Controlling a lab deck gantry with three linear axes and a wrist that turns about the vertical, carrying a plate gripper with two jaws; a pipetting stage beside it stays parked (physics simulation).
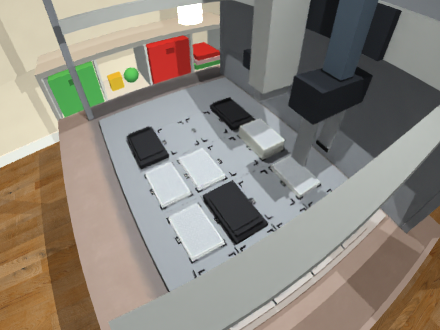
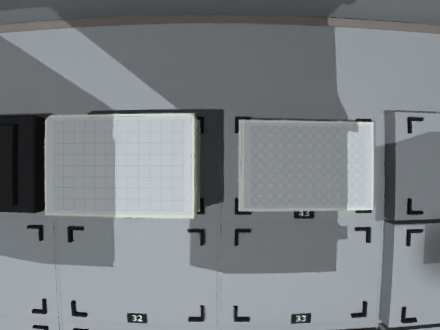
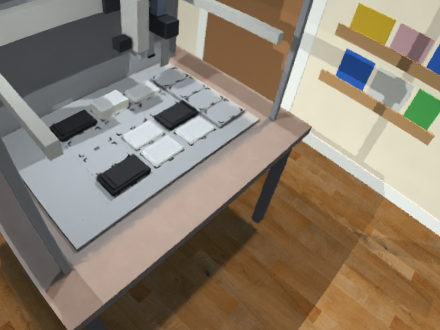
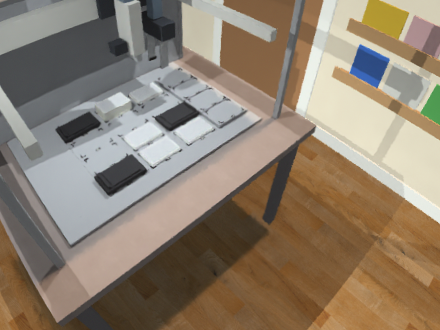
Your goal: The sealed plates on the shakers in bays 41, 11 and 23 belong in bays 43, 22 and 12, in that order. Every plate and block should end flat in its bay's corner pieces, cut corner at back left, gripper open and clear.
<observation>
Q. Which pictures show my gripper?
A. Image 1, image 3 and image 4 only.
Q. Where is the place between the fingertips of my gripper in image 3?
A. At 157,60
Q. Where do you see a tall pale block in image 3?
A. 114,102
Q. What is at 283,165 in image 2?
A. A tall pale block.
</observation>
